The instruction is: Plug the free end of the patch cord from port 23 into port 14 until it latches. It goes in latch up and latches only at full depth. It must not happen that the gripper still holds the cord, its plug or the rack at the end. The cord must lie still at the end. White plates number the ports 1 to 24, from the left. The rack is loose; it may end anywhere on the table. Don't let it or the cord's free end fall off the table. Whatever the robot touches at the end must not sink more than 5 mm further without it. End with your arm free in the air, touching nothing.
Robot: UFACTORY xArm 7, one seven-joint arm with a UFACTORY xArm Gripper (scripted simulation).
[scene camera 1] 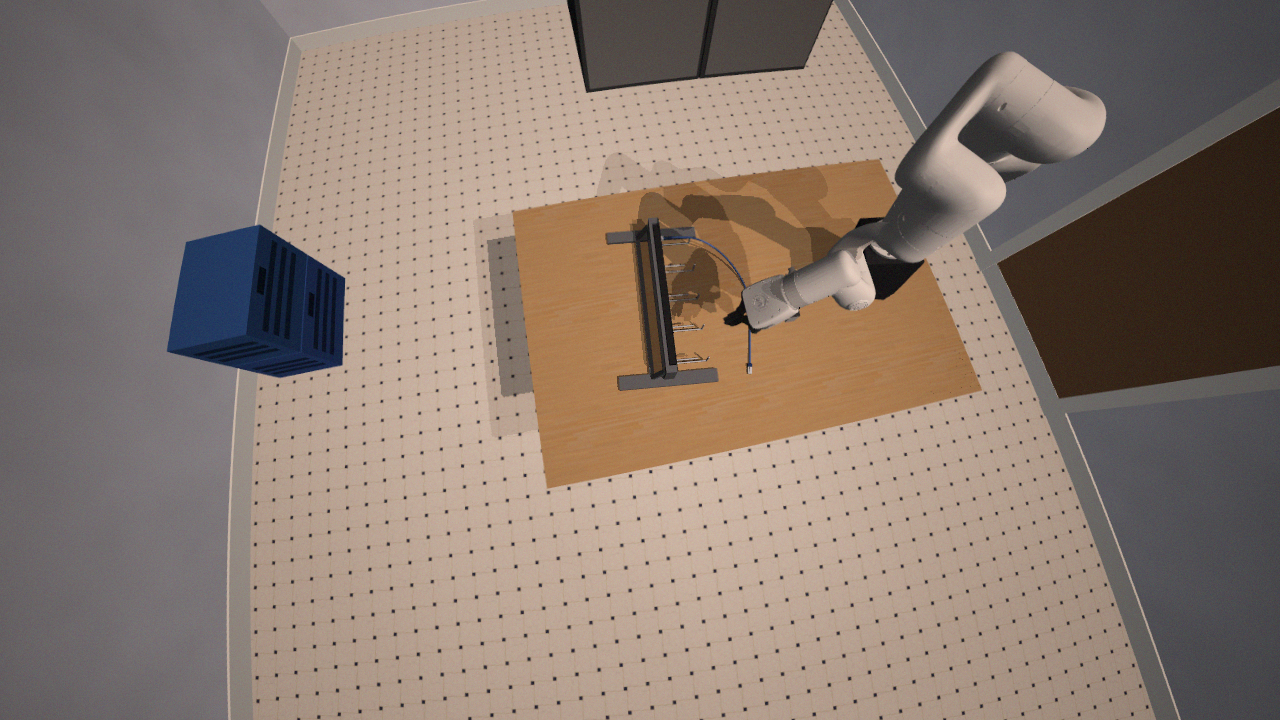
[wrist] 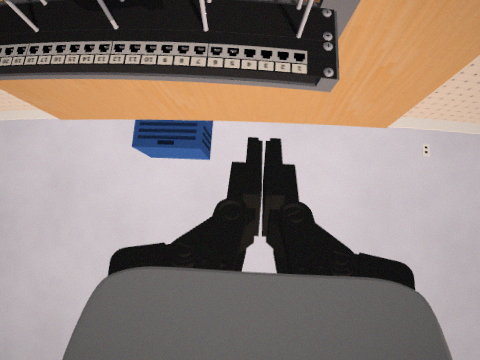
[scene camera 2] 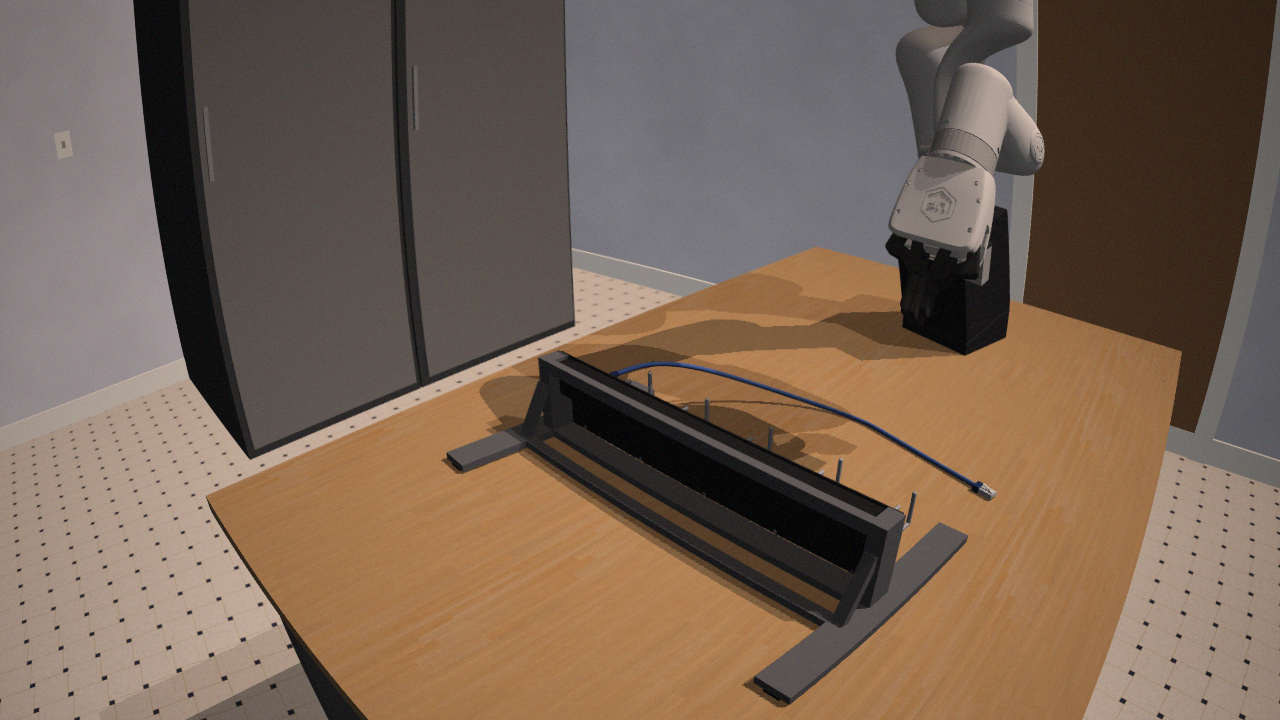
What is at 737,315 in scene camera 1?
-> My gripper.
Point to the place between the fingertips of my gripper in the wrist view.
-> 262,160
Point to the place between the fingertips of my gripper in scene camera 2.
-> At 911,319
